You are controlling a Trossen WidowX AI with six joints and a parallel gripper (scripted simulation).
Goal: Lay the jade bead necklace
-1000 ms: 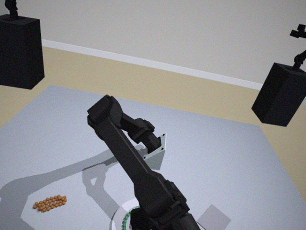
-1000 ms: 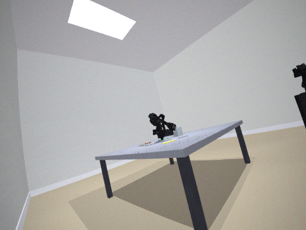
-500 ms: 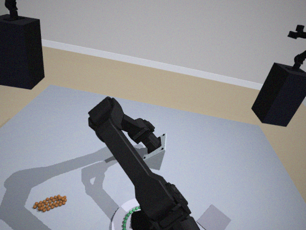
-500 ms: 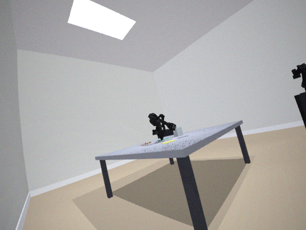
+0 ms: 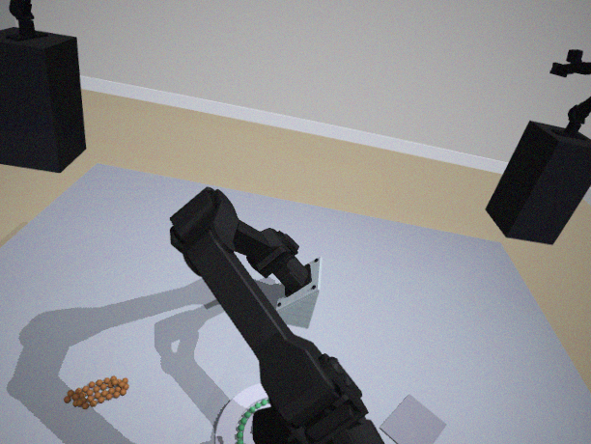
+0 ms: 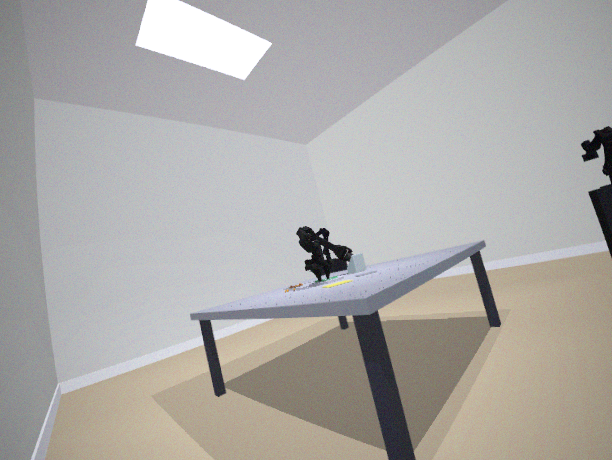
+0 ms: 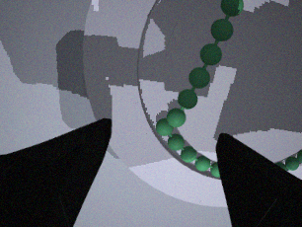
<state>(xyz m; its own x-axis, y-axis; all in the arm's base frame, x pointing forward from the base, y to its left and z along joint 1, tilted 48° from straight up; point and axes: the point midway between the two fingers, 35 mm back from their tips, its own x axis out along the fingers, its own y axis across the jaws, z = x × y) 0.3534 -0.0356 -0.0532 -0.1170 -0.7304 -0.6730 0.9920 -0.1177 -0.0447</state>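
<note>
Now: the round bead board 50 mm behind my gripper tip, 30 mm to the right of it and 10 mm below it. Round my gripper tip: yellow strip: 190 mm to the left, 140 mm ahead, 20 mm below; then flat grey square: 200 mm to the left, 100 mm behind, 20 mm below.
</note>
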